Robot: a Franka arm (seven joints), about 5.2 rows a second.
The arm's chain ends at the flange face. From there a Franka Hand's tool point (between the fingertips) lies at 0.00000 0.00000 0.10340 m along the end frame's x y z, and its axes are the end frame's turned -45 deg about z.
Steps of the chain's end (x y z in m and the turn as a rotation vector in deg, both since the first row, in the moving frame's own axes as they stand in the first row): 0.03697, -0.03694, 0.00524, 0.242, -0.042, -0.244; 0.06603, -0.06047, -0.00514, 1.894, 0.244, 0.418
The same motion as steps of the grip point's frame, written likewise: 0.05252, -0.00034, 0.00524, 0.201, 0.141, -0.244; 0.09218, 0.00184, -0.00520, 1.167, 1.512, 0.418
